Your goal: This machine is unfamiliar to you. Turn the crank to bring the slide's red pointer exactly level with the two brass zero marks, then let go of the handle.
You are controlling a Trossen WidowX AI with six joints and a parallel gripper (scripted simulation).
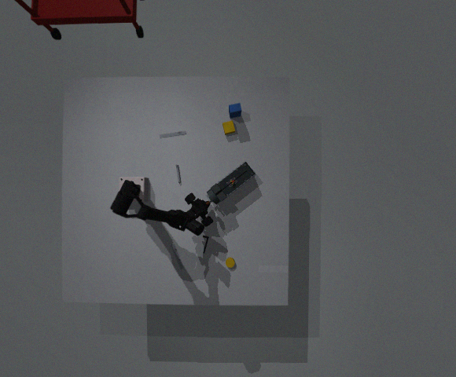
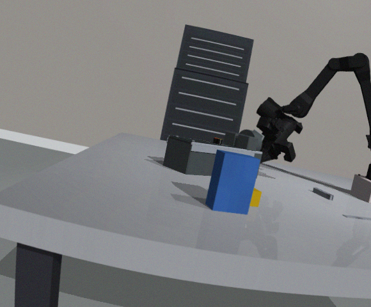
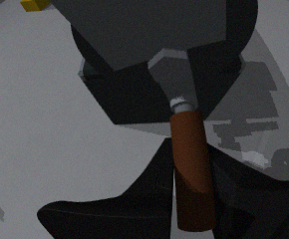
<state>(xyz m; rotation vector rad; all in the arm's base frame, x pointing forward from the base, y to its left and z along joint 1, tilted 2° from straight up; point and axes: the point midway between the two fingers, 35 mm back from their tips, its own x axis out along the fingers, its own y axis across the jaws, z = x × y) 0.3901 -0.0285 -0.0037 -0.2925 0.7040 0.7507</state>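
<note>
The red pointer is 11 cm ahead of my gripper tip, 13 cm to the left of it and 5 cm above it. The rest, counted from my gripper tip: brown crank handle 1 cm behind, 1 cm to the right, 3 cm above; black hex key 1 cm ahead, 22 cm to the right, 3 cm below; yellow block 5 cm ahead, 43 cm to the left, 2 cm below.
</note>
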